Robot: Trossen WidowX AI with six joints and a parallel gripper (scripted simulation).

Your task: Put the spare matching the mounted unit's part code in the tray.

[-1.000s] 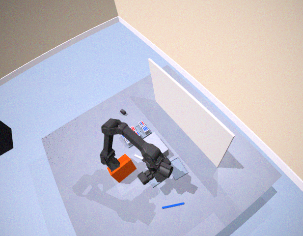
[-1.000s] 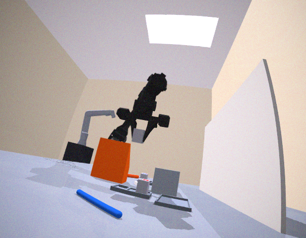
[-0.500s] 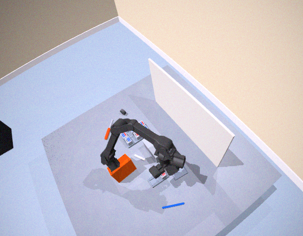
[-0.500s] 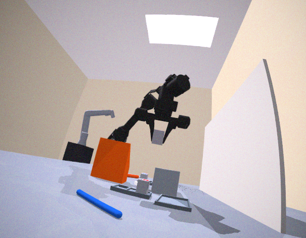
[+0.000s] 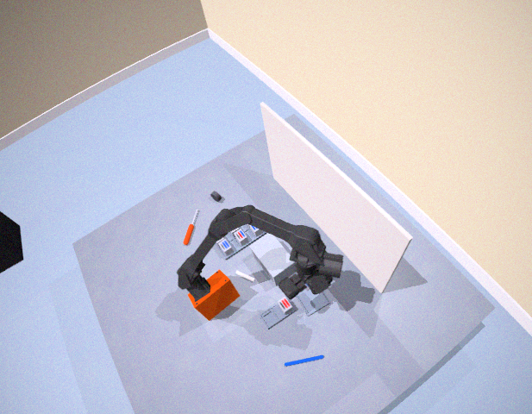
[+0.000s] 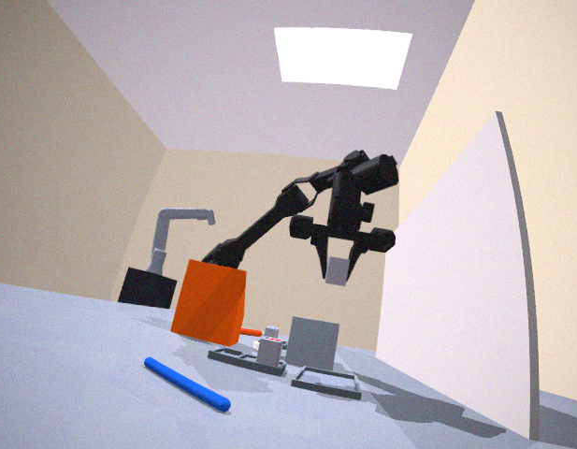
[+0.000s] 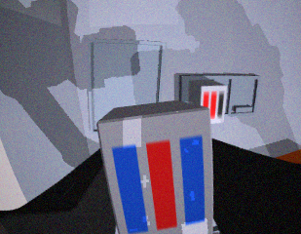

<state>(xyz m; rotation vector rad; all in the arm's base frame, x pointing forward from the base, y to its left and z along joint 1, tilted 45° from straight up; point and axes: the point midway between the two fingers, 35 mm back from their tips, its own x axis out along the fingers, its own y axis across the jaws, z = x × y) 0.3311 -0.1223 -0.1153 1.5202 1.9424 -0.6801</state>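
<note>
The shallow tray lies 1 cm ahead of my gripper tip and 17 cm below it. From my gripper tip the other things lie so: grey mounted unit: 4 cm behind, 20 cm to the left, 12 cm below; then spare: 3 cm above; then dark rack: 13 cm behind, 1 cm to the left, 16 cm below.
</note>
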